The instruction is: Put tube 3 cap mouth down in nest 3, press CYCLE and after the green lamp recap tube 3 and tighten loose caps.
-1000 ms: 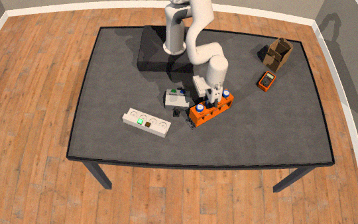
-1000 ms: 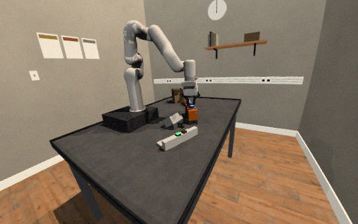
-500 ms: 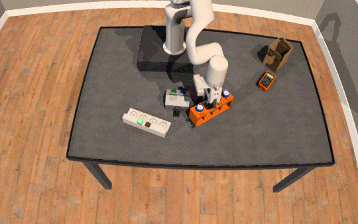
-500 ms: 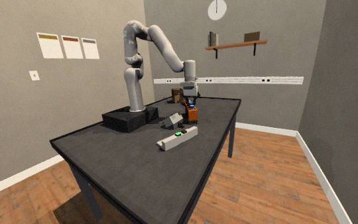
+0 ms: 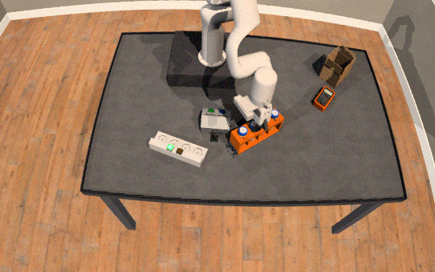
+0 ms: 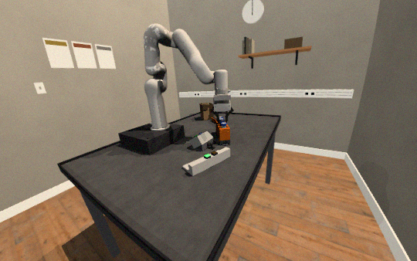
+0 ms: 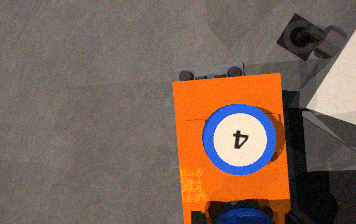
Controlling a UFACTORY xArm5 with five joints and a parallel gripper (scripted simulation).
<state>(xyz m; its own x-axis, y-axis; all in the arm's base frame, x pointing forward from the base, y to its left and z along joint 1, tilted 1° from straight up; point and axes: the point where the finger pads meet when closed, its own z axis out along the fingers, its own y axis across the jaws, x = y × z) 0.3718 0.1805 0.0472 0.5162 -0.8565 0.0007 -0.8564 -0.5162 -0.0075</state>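
Right now my hand is 1 cm above the cap 3. From my hand the other things lie so: cap 2: 3 cm behind, 4 cm to the left, 2 cm below; then cap 4: 3 cm ahead, 4 cm to the right, 2 cm below; then cap 1: 6 cm behind, 8 cm to the left, 2 cm below.
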